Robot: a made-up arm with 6 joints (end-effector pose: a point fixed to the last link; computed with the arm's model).
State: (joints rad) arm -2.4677 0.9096 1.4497 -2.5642 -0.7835 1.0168
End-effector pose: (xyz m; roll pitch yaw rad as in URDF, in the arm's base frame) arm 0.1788 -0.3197 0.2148 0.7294 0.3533 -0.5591
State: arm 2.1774 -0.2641 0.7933 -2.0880 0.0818 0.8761
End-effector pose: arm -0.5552 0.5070 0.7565 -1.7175 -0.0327 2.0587
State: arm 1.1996 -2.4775 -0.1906 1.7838 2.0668 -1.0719
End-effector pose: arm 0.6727 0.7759 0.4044 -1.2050 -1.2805 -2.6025
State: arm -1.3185 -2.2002 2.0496 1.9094 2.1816 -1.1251
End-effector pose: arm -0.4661 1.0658 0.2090 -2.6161 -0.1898 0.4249
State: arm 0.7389 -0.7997 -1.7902 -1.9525 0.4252 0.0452
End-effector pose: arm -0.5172 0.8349 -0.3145 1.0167 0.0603 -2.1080
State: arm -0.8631 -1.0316 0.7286 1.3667 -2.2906 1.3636
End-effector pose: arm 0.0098 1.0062 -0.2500 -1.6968 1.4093 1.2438
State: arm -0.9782 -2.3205 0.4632 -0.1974 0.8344 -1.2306
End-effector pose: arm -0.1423 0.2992 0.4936 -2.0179 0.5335 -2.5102
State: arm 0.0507 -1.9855 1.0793 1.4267 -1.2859 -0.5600
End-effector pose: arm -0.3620 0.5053 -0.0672 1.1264 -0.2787 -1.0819
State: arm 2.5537 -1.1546 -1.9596 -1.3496 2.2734 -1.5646
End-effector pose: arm 0.1050 0.4274 -0.0034 1.4063 0.4773 1.4430
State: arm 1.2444 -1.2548 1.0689 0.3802 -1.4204 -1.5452
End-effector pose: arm -0.2678 0.3950 -0.0437 1.0967 0.0788 0.3390
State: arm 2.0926 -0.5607 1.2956 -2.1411 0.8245 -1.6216
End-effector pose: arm -0.2983 0.7489 0.0305 2.0004 0.1149 -1.6211
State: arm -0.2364 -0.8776 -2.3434 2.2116 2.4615 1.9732
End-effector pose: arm 0.1468 0.6277 -0.3011 3.0274 0.8504 3.1261
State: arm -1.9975 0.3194 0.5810 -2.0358 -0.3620 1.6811
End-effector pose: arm 0.5296 0.0064 0.1334 1.0013 0.2239 -0.1753
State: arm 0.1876 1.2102 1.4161 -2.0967 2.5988 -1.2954
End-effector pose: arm 0.2500 0.1267 0.2072 -1.8157 -0.5163 -2.0050
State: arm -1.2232 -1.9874 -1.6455 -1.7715 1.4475 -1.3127
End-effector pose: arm 0.0358 0.4839 -0.1492 2.6761 -0.2376 -2.3220
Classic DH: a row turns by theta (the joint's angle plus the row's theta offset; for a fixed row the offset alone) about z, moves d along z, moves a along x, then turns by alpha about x. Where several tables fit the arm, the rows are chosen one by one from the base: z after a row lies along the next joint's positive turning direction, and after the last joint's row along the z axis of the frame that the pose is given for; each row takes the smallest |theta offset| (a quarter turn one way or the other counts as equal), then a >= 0, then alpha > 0; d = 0 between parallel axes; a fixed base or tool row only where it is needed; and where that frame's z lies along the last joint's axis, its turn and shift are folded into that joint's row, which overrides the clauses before.
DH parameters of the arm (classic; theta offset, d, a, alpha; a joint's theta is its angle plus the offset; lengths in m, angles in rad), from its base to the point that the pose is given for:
base (fixed): 0 0.1382 0 -1.5708
joint 1: 1.5708 0.3452 0.0653 -1.5708
joint 2: -1.5708 0.0415 0.0603 1.5708
joint 3: 0 -0.41 0.0276 -1.5708
joint 4: 0 0.0762 0.0251 1.5708
joint 5: 0.5315 0 -0.1762 3.1416
joint 6: 0.5485 0 -0.2763 3.1416
tool (fixed): -1.5538 0.1639 0 0

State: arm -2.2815 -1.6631 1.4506 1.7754 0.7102 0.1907
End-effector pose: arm -0.0304 0.4908 -0.2266 2.7197 0.4405 2.6765
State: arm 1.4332 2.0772 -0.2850 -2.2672 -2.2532 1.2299
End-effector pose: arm 0.1885 0.1911 0.4392 0.3279 -1.1982 2.5724
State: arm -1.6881 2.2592 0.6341 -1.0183 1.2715 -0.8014
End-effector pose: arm 0.1316 0.0617 0.3933 -0.9357 0.6342 0.7048
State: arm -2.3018 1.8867 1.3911 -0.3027 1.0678 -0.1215
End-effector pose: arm 0.1853 -0.0395 0.4591 -1.1689 0.2106 0.1024
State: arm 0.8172 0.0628 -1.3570 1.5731 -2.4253 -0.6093
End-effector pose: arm -0.4595 0.9081 -0.3437 3.0643 -0.7591 0.4235
